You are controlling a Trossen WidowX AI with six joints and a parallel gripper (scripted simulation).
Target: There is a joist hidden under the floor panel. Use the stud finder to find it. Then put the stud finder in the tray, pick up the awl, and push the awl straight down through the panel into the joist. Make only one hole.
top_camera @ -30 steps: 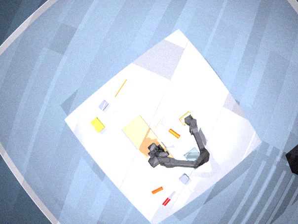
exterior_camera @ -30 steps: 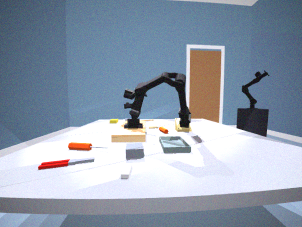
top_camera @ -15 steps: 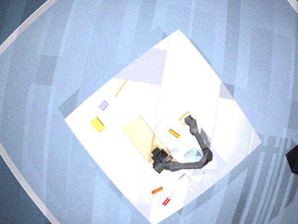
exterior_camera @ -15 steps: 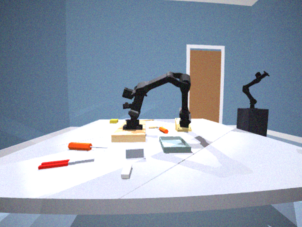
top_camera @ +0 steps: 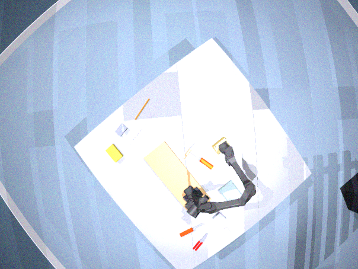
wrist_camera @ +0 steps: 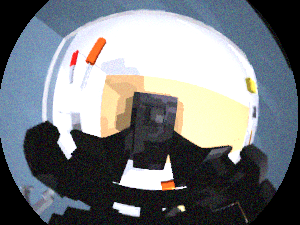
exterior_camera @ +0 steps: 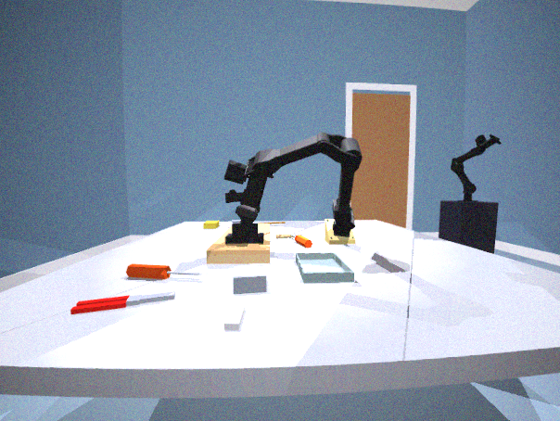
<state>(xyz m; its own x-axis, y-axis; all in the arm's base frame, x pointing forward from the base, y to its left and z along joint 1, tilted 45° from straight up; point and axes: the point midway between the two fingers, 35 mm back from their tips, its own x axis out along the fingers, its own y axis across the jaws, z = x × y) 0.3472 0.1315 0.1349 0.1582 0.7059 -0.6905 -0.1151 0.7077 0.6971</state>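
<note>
The tray lies 240 mm behind my gripper tip, 150 mm to the left of it and 50 mm below it. The rest, counted from my gripper tip: dark stud finder 10 mm ahead, 20 mm above; then grey block 80 mm behind, 260 mm to the left, 50 mm below; then awl 150 mm behind, 280 mm to the right, 60 mm below.
</note>
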